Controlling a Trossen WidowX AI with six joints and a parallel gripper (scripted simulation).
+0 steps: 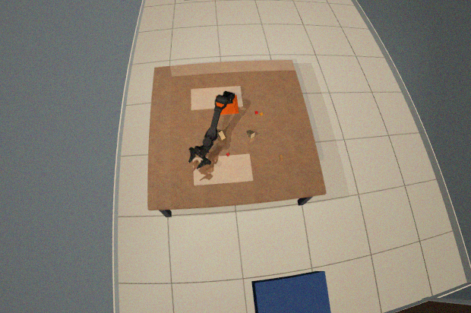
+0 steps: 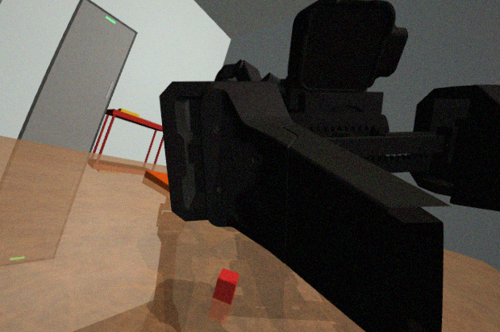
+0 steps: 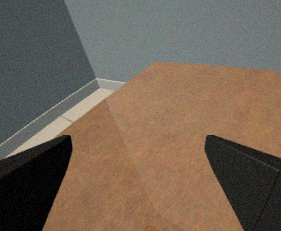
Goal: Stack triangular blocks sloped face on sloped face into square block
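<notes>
Right now the triangular block is 270 mm behind my gripper tip, 230 mm to the left of it and 90 mm below it.
</notes>
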